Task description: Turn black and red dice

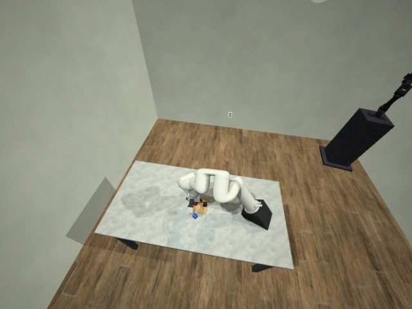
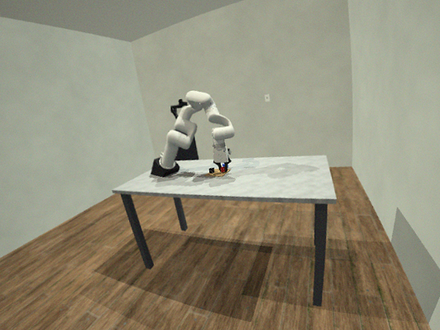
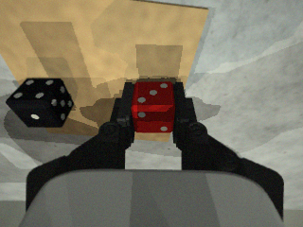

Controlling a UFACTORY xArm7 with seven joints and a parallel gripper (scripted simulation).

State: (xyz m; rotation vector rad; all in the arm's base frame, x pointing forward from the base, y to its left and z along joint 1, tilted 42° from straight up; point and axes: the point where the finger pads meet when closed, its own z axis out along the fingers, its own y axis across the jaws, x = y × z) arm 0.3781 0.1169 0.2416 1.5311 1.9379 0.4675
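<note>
My hand is 1 cm above the red die. The rest, counted from my hand: black die: 9 cm behind, 2 cm to the right, 1 cm below; blue die: 10 cm to the left, 4 cm behind, 2 cm below; tan mat: 4 cm behind, 3 cm below, 1 cm to the right.
</note>
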